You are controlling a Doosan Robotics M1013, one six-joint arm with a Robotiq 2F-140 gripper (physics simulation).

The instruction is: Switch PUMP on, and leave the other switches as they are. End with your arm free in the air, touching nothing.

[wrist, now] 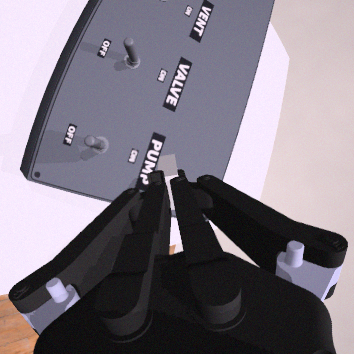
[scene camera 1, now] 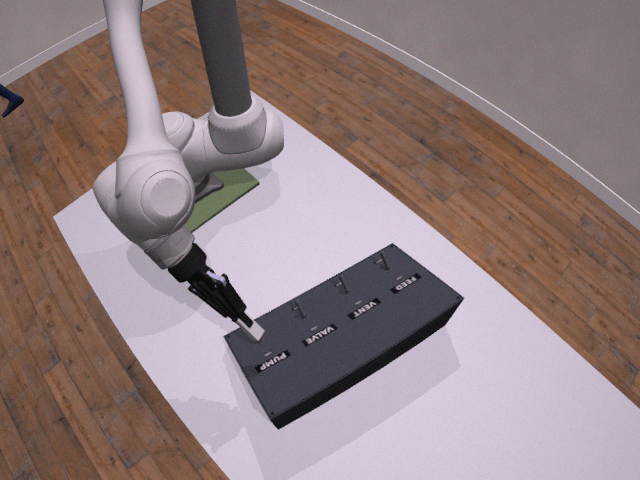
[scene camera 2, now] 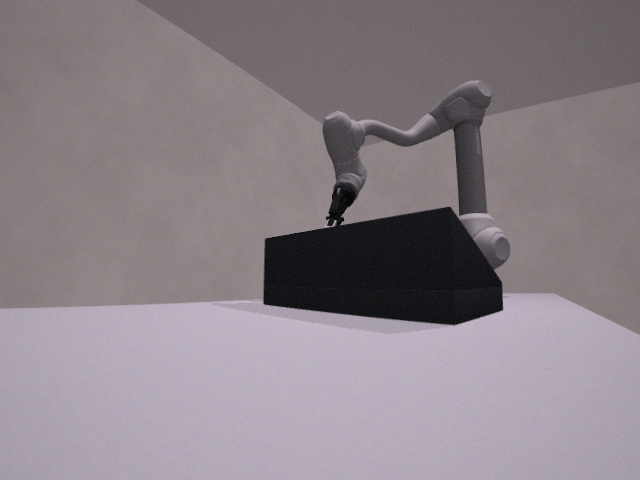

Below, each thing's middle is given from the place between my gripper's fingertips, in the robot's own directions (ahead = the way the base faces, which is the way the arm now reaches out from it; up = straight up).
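As for the dark switch box (scene camera 1: 301, 362), my hand is 60 mm short of it. My hand is also 170 mm to the right of the box and 110 mm above it.
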